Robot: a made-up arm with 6 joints.
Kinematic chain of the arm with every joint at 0, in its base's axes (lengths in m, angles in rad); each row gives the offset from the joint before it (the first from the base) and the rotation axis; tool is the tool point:
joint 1: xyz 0 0 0.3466 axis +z
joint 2: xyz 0.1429 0 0 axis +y
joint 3: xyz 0 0 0.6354 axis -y
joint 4: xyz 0 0 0.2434 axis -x
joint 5: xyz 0.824 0 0 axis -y
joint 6: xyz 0.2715 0 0 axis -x
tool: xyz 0 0 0
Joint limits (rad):
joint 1: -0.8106..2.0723
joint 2: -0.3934..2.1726
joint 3: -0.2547..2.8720
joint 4: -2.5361..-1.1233
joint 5: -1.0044..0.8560
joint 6: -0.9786..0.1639
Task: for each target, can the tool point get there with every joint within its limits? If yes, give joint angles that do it. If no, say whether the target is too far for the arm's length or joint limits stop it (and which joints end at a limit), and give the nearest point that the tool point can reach.
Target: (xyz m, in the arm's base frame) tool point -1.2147 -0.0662 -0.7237
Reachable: no: joint limits stop it (at a limit: joint 1, joint 3, joint 5) | nearest point -0.4598 0.3623 -0.7593 | short by 0.869 m
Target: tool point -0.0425 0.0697 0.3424
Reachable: no: joint limits stop it (at a limit: joint 1, joint 2, joint 3, joint 4, joint 5) | nearest point -0.6012 0.8215 0.3852 | short by 0.938 m
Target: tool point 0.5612 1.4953 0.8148
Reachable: yes | joints 1.3082 1.8468 2.3313 -1.9707 0.6625 -0.3593
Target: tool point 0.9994 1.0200 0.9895
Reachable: yes | joints 0.8604 0.2884 0.1129 -1.7620 0.3543 -0.4011
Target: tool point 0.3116 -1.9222 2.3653
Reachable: no: too far | nearest point 0.1587 -0.9793 1.6246 | short by 1.209 m
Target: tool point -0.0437 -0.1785 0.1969
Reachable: no: joint limits stop it (at a limit: joint 2, joint 3, joint 4, joint 5) | nearest point -0.2421 -0.9888 0.3852 | short by 0.855 m
